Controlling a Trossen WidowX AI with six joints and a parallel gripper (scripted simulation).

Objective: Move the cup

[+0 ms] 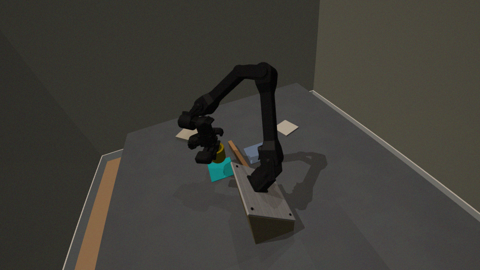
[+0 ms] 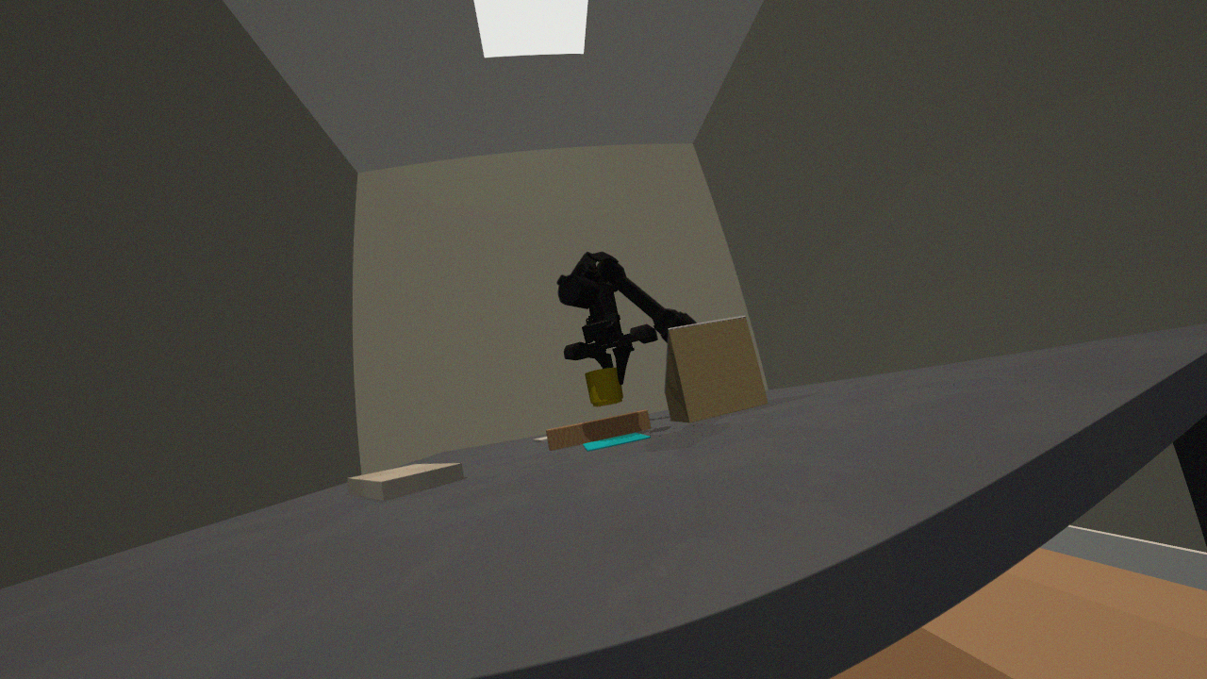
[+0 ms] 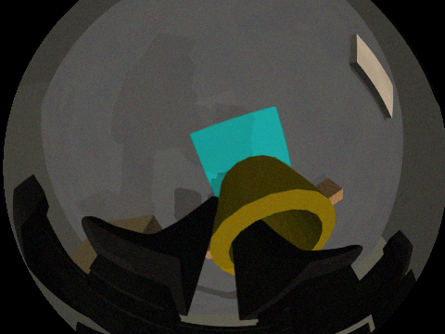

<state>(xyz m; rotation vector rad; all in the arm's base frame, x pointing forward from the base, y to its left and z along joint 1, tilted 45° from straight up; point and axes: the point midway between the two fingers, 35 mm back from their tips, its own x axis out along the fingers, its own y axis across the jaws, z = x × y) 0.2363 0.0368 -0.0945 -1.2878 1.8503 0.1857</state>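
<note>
Now: gripper tip 120 mm above the teal pad, 30 mm short of it and 10 mm to the left of it. From my gripper tip the other things lie so: wooden bar (110 mm to the right, 100 mm below, 30 mm ahead); light blue pad (210 mm to the right, 120 mm below, 40 mm ahead); yellow cup (20 mm to the right, 20 mm ahead).
</note>
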